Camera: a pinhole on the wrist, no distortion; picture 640 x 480 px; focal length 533.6 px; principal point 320.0 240.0 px. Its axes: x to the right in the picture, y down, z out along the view. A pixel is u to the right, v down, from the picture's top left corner.
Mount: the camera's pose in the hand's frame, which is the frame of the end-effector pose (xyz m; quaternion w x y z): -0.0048 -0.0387 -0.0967 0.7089 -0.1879 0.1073 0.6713
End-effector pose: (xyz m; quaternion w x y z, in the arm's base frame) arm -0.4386 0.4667 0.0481 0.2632 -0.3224 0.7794 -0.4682
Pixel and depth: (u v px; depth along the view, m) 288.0 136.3 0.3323
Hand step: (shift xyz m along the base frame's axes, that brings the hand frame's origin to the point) 0.1211 -0.1143 -0.1658
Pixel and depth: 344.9 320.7 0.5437
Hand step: 0.3047 -0.0322 -0.3327
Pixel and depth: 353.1 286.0 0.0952
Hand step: 0.0030 0.0264 0.0028
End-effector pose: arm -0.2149 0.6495 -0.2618 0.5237 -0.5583 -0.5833 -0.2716
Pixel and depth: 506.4 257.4 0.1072
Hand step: 0.0389 -0.0105 -0.0208
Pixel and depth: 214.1 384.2 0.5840
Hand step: -0.0875 0.3539 -0.3756
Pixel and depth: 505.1 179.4 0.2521
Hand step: 0.1046 0.1248 -0.0643
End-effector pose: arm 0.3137 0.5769 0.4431 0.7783 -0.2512 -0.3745 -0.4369
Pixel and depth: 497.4 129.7 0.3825
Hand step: 0.1409 0.2416 0.1448
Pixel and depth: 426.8 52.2 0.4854
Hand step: 0.1357 0.2928 0.2762
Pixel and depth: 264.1 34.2 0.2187
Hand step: -0.0012 0.0735 0.1144
